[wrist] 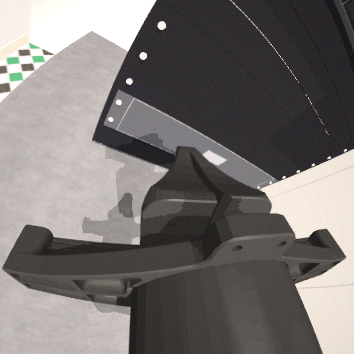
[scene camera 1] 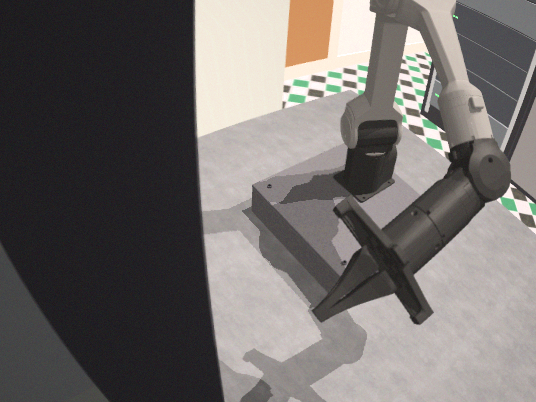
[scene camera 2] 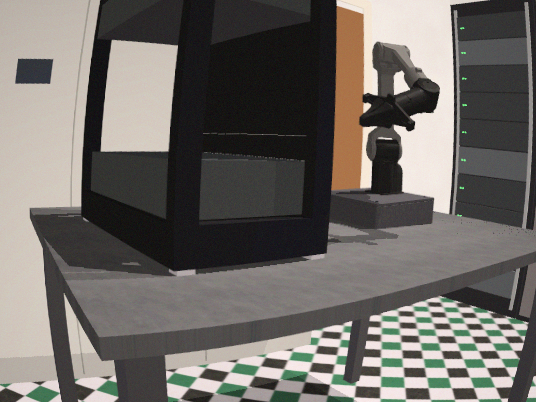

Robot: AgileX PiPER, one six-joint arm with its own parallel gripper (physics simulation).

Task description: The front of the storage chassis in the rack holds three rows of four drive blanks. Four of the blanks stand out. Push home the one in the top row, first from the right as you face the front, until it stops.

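The dark rack (scene camera 1: 115, 125) (scene camera 2: 190, 125) (wrist: 120, 141) stands on the table. My gripper (scene camera 1: 320, 315) (scene camera 2: 364, 120) (wrist: 183, 157) is shut, with its fingertips together in a point and no object between them. It hangs above the table, apart from the rack, in front of its face. In the wrist view the tip overlaps a grey panel (wrist: 165, 130) low in the rack, with a white label (wrist: 215, 158). The rows of drive blanks cannot be made out, so I cannot tell which ones stand out. A grey unit (scene camera 2: 250, 190) shows inside the lower rack in scene camera 2.
The arm's grey base block (scene camera 1: 295, 240) (scene camera 2: 400, 212) stands on the grey table (scene camera 1: 450, 325) (scene camera 2: 225, 305) (wrist: 60, 150). White round dots (wrist: 143, 56) line the rack's face edges. Another equipment rack (scene camera 1: 517, 115) (scene camera 2: 454, 110) stands beyond the table.
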